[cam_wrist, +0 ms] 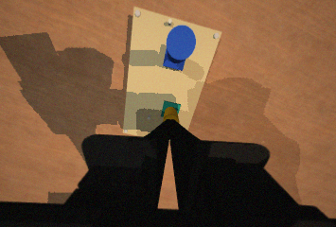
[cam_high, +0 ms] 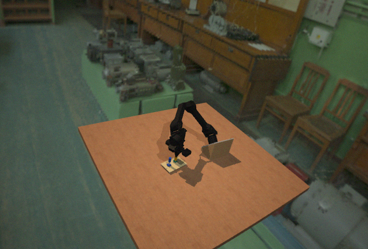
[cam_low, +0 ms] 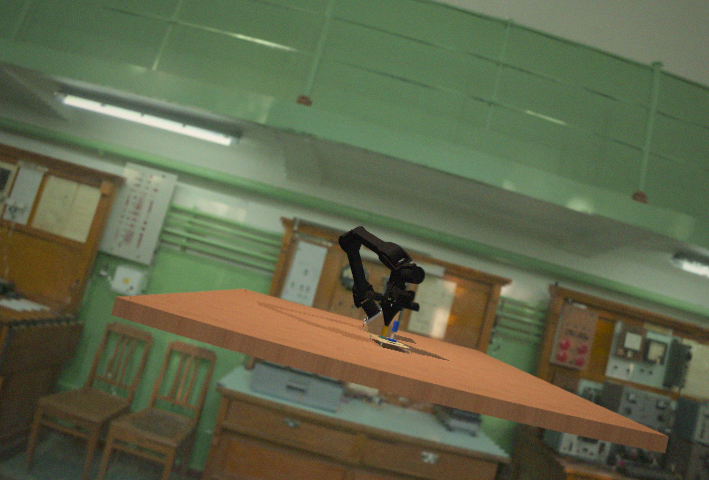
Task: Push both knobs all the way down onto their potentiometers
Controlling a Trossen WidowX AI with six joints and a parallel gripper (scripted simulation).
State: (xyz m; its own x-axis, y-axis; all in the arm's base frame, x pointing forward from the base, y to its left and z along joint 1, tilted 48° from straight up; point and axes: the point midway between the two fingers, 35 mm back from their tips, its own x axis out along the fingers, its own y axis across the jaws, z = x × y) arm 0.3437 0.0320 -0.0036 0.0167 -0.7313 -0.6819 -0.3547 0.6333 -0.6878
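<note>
Right now the yellow knob is 2 cm below my gripper tip. Round my gripper tip: blue knob (6 cm ahead, 2 cm to the left, 1 cm above).
</note>
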